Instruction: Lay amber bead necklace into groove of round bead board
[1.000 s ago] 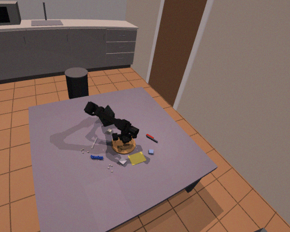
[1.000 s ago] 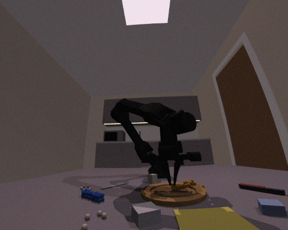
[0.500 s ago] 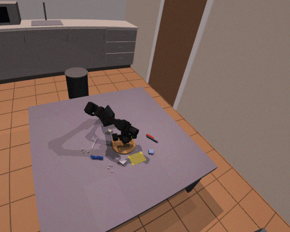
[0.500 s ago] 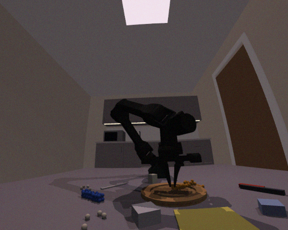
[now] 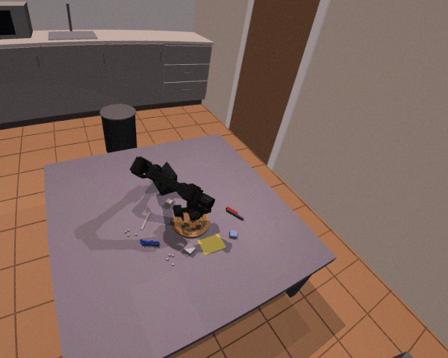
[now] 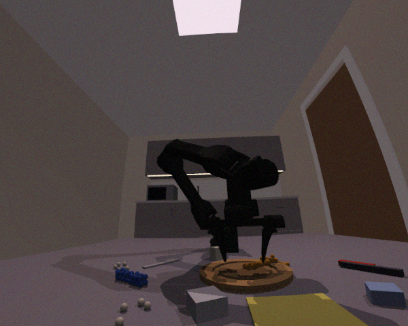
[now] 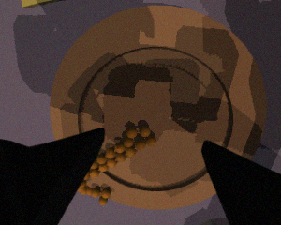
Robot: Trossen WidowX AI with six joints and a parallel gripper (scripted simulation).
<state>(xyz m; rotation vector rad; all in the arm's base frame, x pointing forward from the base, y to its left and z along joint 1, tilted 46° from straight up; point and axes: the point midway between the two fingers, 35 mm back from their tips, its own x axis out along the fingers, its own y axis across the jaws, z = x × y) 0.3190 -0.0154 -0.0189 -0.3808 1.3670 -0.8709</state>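
The round wooden bead board lies 20 mm below my gripper tip. Round my gripper tip: blue block: 180 mm ahead, 150 mm to the left, 20 mm below; grey block: 150 mm ahead, 90 mm to the right, 10 mm below; yellow pad: 170 mm ahead, 30 mm below, 20 mm to the left.
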